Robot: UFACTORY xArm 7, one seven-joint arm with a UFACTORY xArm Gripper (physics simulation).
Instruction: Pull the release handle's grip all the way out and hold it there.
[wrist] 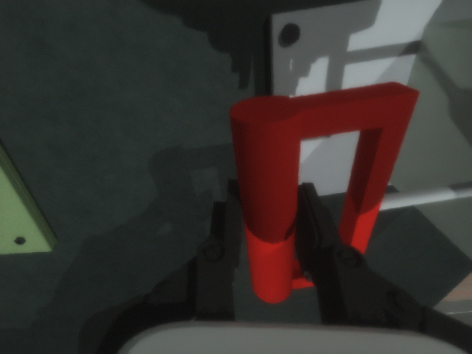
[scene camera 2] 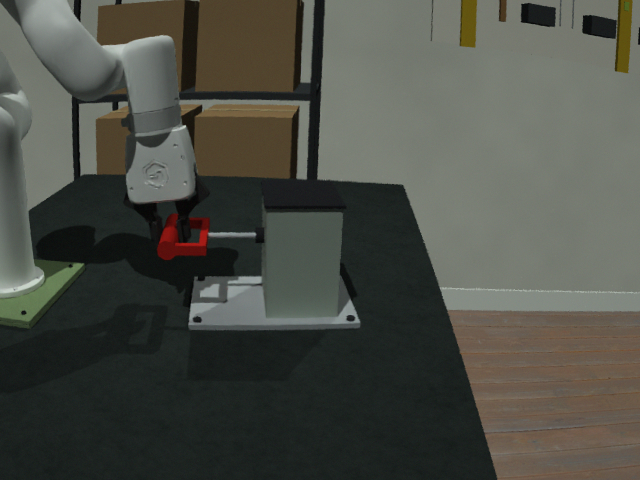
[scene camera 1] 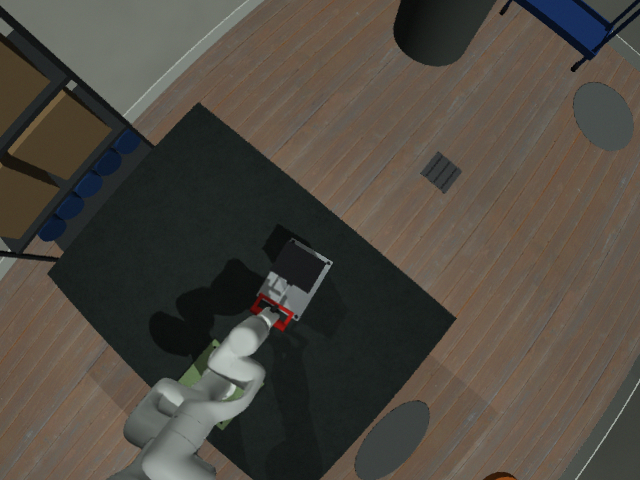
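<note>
The release handle's red grip (scene camera 1: 286, 319) (scene camera 2: 168, 239) (wrist: 268, 165) is a thick round bar joined to a rectangular red frame. A thin silver rod (scene camera 2: 232, 235) (wrist: 425, 197) runs level from the frame to a black collar on the pale housing (scene camera 2: 302, 263), so the grip stands well away from the housing. My gripper (scene camera 2: 169, 232) (wrist: 266, 200) is shut on the round bar, one finger on its outer side and the other inside the frame's opening. In scene camera 1 the arm largely hides the fingers.
The housing stands on a light base plate (scene camera 1: 305, 302) (scene camera 2: 273, 321) on a dark mat (scene camera 1: 361, 310) (scene camera 2: 361, 413). The arm stands on a green plate (scene camera 1: 195, 373) (scene camera 2: 46, 299) (wrist: 20, 215). A shelf rack (scene camera 2: 315, 103) with cardboard boxes (scene camera 2: 248, 144) is behind.
</note>
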